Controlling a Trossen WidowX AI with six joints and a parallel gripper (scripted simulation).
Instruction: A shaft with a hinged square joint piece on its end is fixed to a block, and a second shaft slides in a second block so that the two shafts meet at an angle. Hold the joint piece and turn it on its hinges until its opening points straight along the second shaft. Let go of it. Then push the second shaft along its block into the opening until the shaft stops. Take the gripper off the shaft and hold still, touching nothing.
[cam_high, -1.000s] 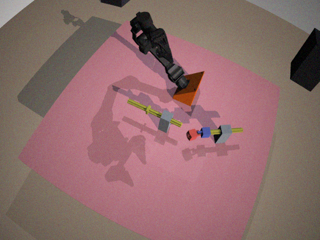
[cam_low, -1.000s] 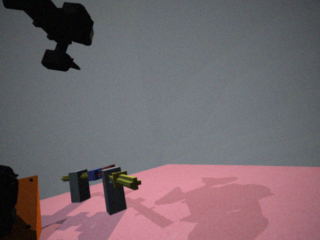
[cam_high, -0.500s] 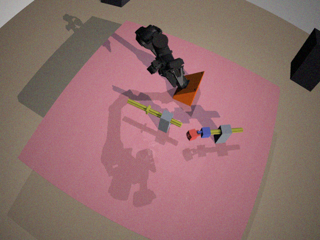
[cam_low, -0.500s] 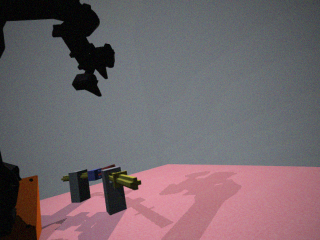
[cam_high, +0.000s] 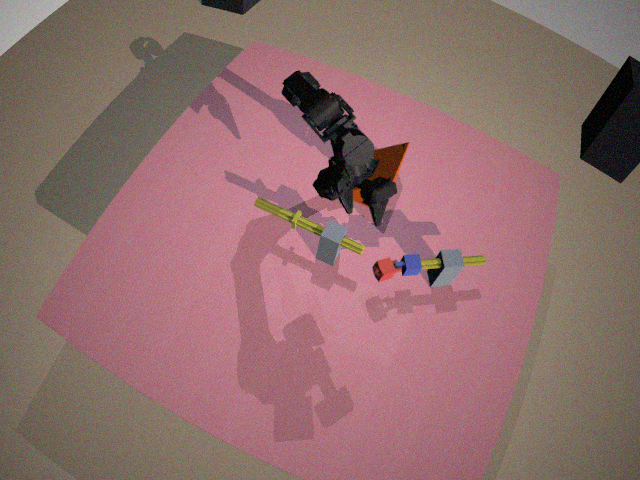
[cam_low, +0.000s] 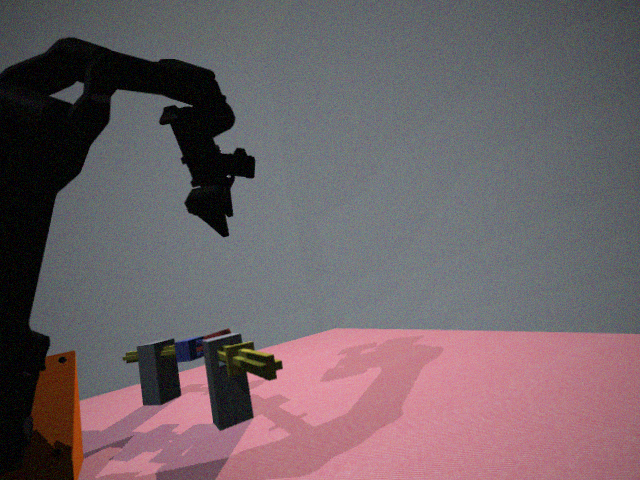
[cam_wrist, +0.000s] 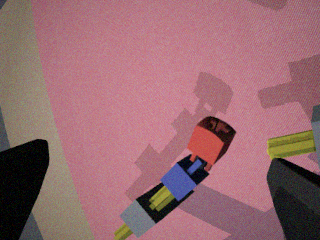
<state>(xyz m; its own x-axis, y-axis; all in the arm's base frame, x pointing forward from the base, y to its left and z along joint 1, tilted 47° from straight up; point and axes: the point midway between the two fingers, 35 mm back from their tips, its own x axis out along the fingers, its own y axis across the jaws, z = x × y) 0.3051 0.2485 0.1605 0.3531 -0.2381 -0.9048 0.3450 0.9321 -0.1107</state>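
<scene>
My gripper tip is 40 mm past the red square joint piece, 90 mm to the right of it and 220 mm above it.
</scene>
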